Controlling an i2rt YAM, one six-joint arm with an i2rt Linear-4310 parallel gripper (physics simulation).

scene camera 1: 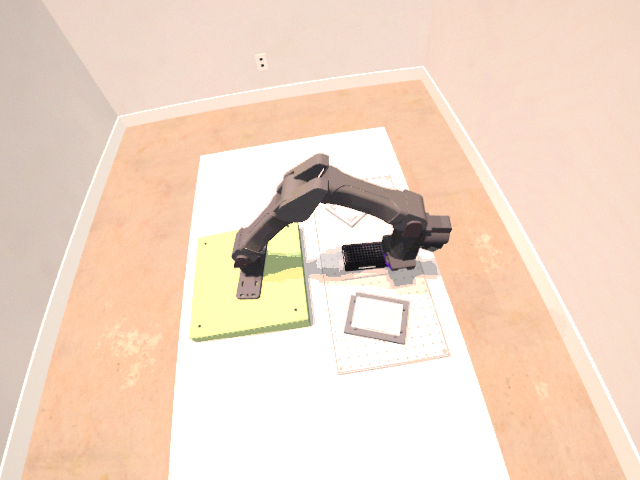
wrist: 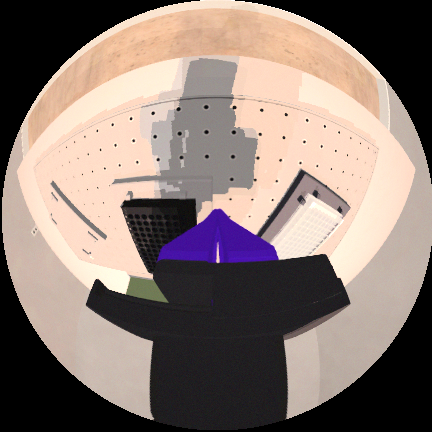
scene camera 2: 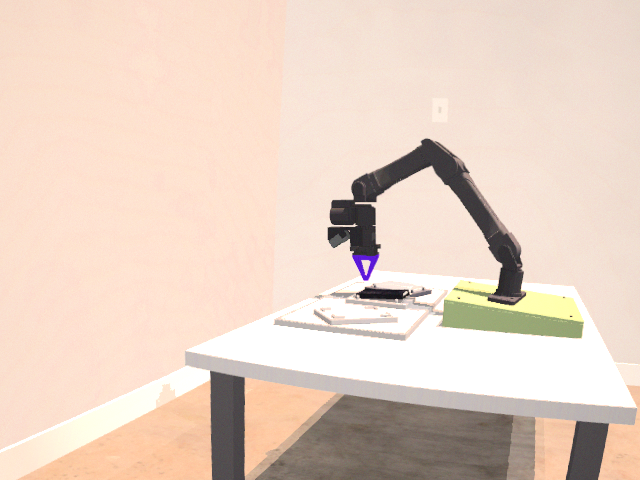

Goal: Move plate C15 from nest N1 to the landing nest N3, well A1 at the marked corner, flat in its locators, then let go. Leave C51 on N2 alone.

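A black well plate [scene camera 1: 363, 256] [scene camera 2: 382, 293] [wrist: 157, 227] lies on the light middle nest [scene camera 2: 382, 303]. A white well plate [scene camera 1: 379, 315] [wrist: 310, 225] lies in the dark-framed nest [scene camera 1: 374, 338] [wrist: 327, 191]. A light nest [scene camera 1: 352, 222] [scene camera 2: 361, 320] at the other end holds no plate. No labels are legible, so I cannot tell which plate is C15 or C51, nor which nest is which. My gripper [scene camera 2: 366, 279] [wrist: 217, 214] is shut and empty, its tips above the level of the black plate and beside it in the wrist view. The arm's wrist hides part of the middle nest in scene camera 1.
The nests stand on a perforated board [scene camera 1: 338, 361] [scene camera 2: 289, 321] on the white table [scene camera 1: 310, 413] [scene camera 2: 413, 372]. The arm's base stands on a green block [scene camera 1: 217, 310] [scene camera 2: 506, 325] beside the board. The arm reaches across above the board.
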